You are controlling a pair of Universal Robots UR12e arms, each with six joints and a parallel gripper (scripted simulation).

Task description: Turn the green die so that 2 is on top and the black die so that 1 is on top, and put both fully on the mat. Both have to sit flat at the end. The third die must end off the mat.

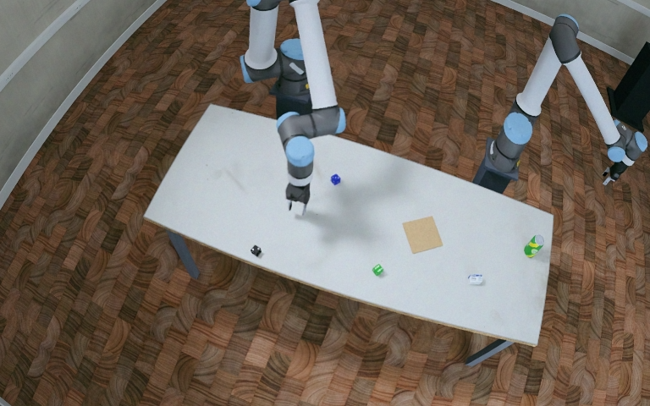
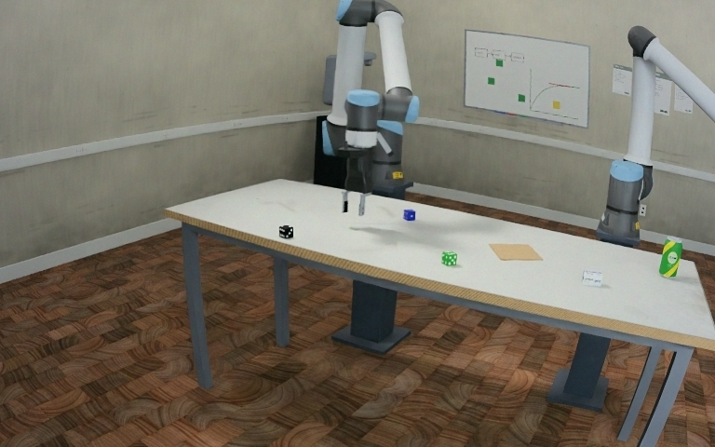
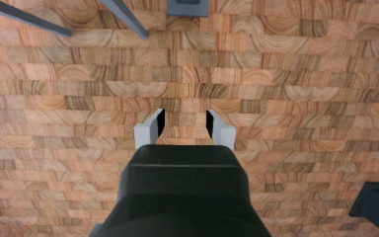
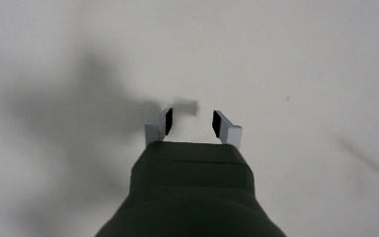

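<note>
Right now my right hand is 21 cm past the blue die, 8 cm to the right of it and 5 cm above it. Round my right hand: tan mat 11 cm behind, 49 cm to the left, 6 cm below; black die 21 cm ahead, 9 cm to the right, 5 cm below; green die 11 cm ahead, 36 cm to the left, 5 cm below.
</note>
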